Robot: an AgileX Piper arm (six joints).
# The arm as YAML. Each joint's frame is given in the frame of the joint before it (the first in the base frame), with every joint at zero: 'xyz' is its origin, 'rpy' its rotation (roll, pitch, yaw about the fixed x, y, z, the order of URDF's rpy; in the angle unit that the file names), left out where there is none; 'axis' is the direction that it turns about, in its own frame. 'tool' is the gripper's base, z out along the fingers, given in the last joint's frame.
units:
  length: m
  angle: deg
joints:
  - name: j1
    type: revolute
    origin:
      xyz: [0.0, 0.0, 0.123]
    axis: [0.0, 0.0, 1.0]
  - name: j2
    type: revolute
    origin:
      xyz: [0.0, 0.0, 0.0]
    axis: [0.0, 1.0, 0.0]
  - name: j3
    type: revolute
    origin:
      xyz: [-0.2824, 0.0, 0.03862]
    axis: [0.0, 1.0, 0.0]
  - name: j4
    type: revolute
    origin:
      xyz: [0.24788, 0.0, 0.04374]
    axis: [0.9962, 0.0, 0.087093]
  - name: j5
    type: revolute
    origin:
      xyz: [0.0, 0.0, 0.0]
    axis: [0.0, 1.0, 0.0]
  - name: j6
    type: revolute
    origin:
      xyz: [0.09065, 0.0, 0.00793]
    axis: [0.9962, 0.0, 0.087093]
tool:
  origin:
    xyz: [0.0, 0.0, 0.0]
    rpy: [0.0, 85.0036, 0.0]
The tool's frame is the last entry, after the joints.
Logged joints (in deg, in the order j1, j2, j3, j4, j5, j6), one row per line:
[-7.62 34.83 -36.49 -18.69 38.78 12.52]
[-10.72 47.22 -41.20 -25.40 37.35 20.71]
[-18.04 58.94 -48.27 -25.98 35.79 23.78]
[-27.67 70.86 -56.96 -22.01 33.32 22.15]
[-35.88 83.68 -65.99 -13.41 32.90 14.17]
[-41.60 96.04 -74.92 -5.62 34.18 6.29]
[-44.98 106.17 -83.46 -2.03 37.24 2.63]
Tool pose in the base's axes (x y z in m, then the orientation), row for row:
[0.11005 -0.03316 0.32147 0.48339 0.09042 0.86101 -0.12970]
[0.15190 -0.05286 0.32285 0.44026 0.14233 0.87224 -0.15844]
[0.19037 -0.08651 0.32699 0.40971 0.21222 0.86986 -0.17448]
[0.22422 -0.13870 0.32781 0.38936 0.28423 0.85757 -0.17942]
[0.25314 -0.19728 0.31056 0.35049 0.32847 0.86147 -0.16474]
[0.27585 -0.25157 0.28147 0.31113 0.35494 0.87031 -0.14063]
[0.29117 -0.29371 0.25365 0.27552 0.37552 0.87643 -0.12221]
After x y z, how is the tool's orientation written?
As a quaternion, w x y z.
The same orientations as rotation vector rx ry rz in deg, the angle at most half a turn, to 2 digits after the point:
[12.62 120.18 -18.10]
[20.25 124.11 -22.54]
[30.62 125.52 -25.18]
[41.40 124.92 -26.14]
[48.74 127.82 -24.44]
[53.69 131.64 -21.27]
[57.82 134.95 -18.82]

